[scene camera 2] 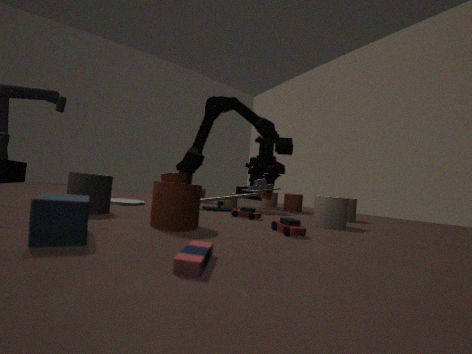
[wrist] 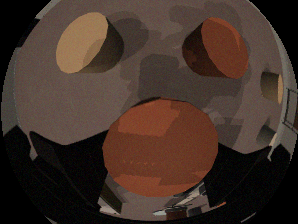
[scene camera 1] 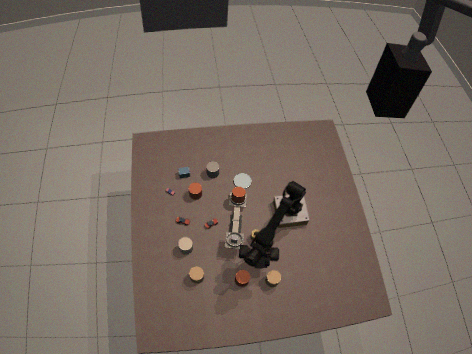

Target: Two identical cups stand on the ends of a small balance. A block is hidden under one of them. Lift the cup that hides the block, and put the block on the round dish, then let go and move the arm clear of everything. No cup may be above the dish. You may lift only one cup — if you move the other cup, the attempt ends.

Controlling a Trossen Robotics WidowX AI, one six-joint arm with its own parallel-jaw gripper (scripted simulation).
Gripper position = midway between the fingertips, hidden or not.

Observation:
My gripper [scene camera 2: 263, 192] carries an orange cup [wrist: 160, 147]. Also in view: an orange cup [wrist: 215, 48].
My gripper shows as well in the wrist view [wrist: 158, 134].

